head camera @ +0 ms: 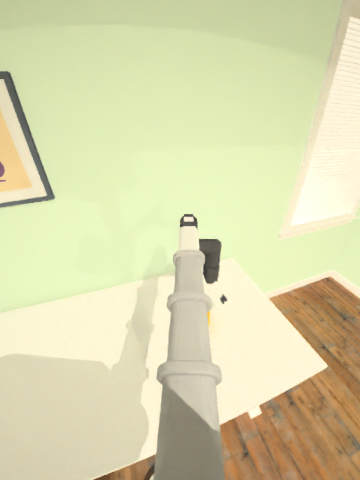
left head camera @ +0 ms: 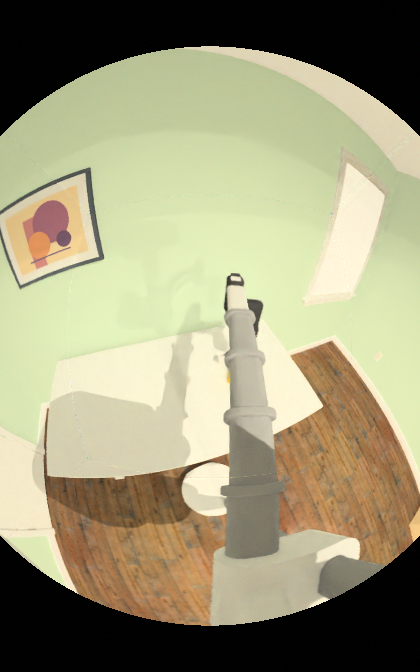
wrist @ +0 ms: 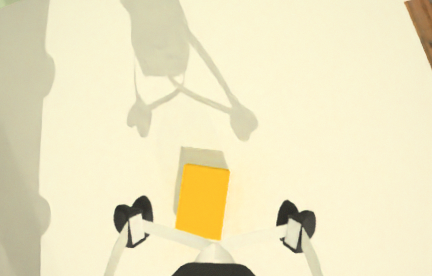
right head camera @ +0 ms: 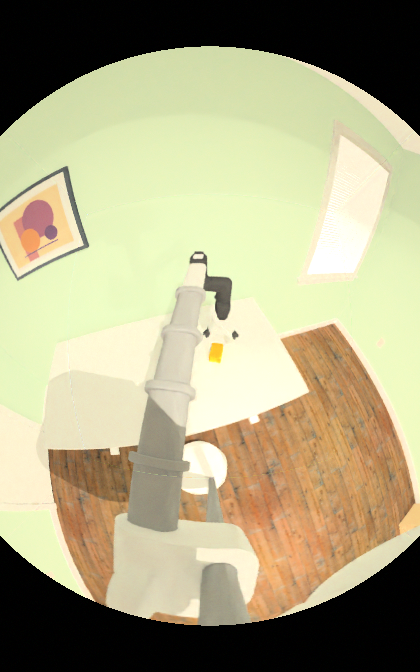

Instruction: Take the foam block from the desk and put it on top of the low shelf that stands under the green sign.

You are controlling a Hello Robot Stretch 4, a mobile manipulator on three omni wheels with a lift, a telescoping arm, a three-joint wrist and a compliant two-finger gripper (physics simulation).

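Frame: origin at the robot's base, x right, y down, z ahead, level; millimetres.
Seen in the pictures: gripper, fingertip midpoint: [wrist: 214,214].
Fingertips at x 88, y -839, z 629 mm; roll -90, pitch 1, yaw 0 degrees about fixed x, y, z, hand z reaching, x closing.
A point is followed by its place in that frame.
The foam block [right head camera: 216,353] [wrist: 203,201] @[z 622, x 73, y -737 mm] is a yellow-orange block lying on the white desk [head camera: 275,350] @[z 485, x 382, y -692 mm] [left head camera: 115,425] [right head camera: 250,390] [wrist: 325,100] @[z 766, x 250, y -692 mm]. In the head camera view a sliver of the block [head camera: 208,318] @[z 615, x 97, y -737 mm] shows beside the arm, and in the left head camera view a sliver [left head camera: 229,376] shows too. My gripper [wrist: 214,214] @[z 629, x 88, y -839 mm] [right head camera: 221,334] is open, pointing down above the desk. In the wrist view the block lies between the two fingertips sideways and mostly ahead of them, with nothing held. The gripper's shadow falls on the desk beyond the block. The low shelf and the green sign do not show.
A round white stool [left head camera: 207,489] [right head camera: 205,467] stands at the desk's front edge. The green wall behind the desk bears a framed picture [left head camera: 52,227] [right head camera: 40,222] on the left and a window [head camera: 330,135] @[z 1374, x 886, y -1459 mm] on the right. Wooden floor [head camera: 310,410] @[z 420, x 807, y 27 mm] [right head camera: 300,465] lies to the right and in front.
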